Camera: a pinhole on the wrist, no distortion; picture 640 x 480 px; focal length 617.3 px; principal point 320.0 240.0 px. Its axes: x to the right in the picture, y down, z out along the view. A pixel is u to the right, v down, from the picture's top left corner.
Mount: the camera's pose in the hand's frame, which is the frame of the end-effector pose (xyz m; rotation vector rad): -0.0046 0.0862 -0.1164 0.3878 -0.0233 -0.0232
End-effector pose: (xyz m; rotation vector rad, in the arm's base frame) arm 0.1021 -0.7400 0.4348 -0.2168 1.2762 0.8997
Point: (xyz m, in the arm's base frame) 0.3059 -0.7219 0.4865
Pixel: 285 112
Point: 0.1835 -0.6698 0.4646
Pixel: 365 257
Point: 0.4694 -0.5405 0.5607
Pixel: 324 298
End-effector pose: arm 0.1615 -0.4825 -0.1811 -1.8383 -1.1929 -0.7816
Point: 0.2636 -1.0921 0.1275
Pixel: behind the camera
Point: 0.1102 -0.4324 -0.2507
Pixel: 204 115
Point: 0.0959 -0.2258 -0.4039
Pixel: 218 281
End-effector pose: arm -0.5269 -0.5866 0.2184 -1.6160 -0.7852 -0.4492
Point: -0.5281 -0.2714 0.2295
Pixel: 461 325
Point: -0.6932 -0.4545 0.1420
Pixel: 88 164
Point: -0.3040 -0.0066 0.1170
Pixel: outside the picture
